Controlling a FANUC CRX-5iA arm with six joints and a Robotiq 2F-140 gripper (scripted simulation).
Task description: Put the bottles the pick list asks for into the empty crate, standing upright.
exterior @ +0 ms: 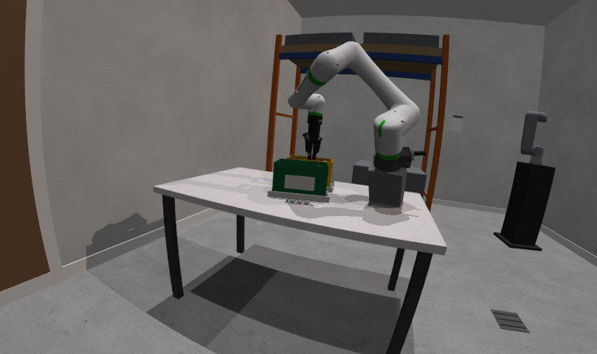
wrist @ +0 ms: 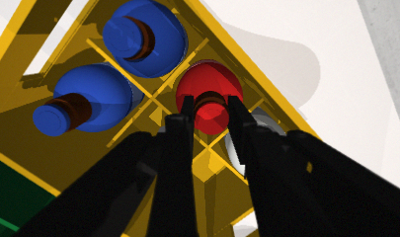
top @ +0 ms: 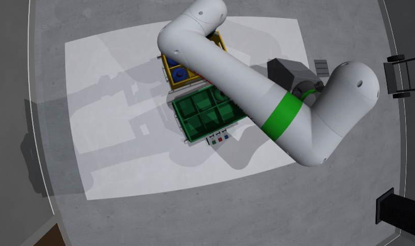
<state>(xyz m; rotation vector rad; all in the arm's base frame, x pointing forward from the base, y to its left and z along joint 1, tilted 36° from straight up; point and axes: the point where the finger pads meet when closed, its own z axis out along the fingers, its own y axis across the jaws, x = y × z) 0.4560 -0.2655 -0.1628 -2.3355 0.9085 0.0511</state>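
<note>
My hand is 8 cm above the red bottle. Also, from my hand: yellow crate 9 cm below, 4 cm to the left; blue-label bottle 8 cm below, 8 cm ahead, 1 cm to the left; white bottle 9 cm behind, 8 cm below, 1 cm to the right.
</note>
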